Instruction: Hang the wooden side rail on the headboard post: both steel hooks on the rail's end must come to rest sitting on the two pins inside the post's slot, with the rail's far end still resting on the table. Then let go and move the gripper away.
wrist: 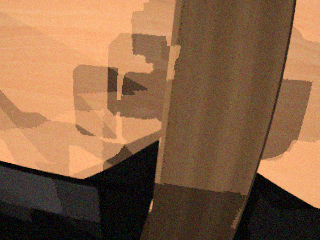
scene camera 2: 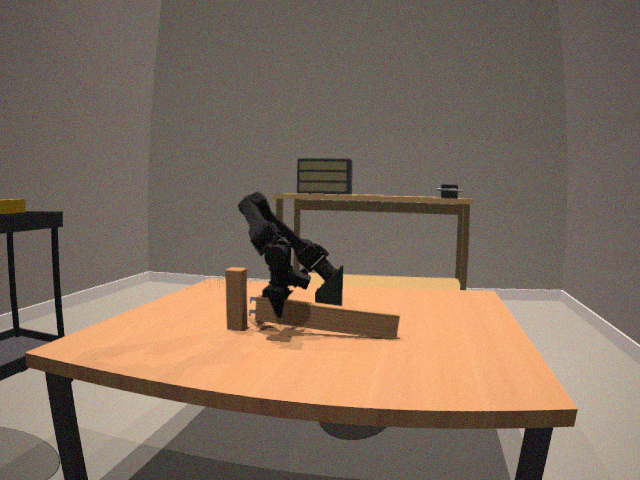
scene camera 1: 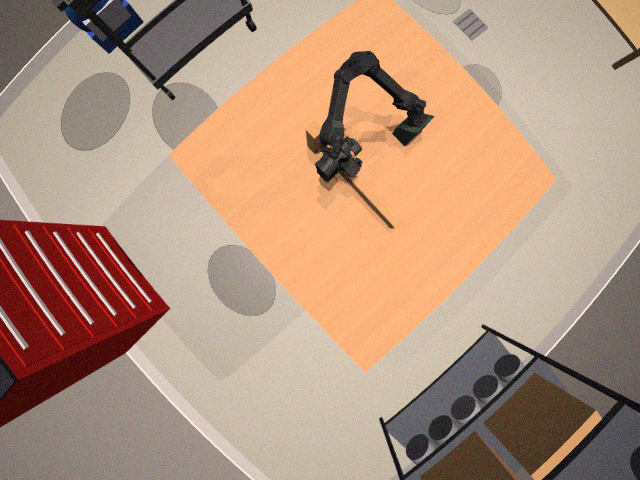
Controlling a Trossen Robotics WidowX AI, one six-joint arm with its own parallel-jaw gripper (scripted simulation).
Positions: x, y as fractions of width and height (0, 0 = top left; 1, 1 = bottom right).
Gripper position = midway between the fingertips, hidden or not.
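In scene camera 2, a wooden side rail (scene camera 2: 0.54, 0.67), a headboard post (scene camera 2: 0.37, 0.58), my gripper (scene camera 2: 0.44, 0.66). In the wrist view, my gripper (wrist: 0.59, 0.64), the wooden side rail (wrist: 0.70, 0.31).
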